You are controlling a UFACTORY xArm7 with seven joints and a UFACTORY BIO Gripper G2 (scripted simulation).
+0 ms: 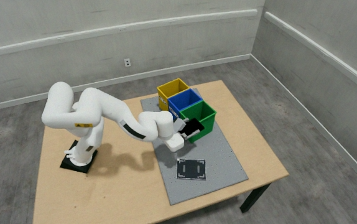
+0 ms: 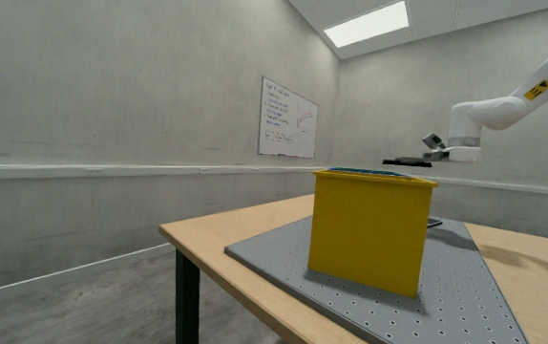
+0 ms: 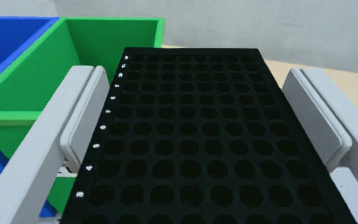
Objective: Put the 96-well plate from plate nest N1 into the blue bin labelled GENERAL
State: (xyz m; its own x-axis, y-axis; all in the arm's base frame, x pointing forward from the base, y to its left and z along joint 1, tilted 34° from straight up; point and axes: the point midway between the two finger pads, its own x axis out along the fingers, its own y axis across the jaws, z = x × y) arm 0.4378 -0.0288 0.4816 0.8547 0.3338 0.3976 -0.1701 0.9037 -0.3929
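Now: the blue bin 80 mm ahead of my hand, 240 mm to the left of it and 130 mm below it. The rest, counted from my hand: green bin: 110 mm ahead, 110 mm to the left, 130 mm below; plate nest N1: 40 mm behind, 120 mm to the right, 220 mm below; black 96-well plate: 10 mm below.
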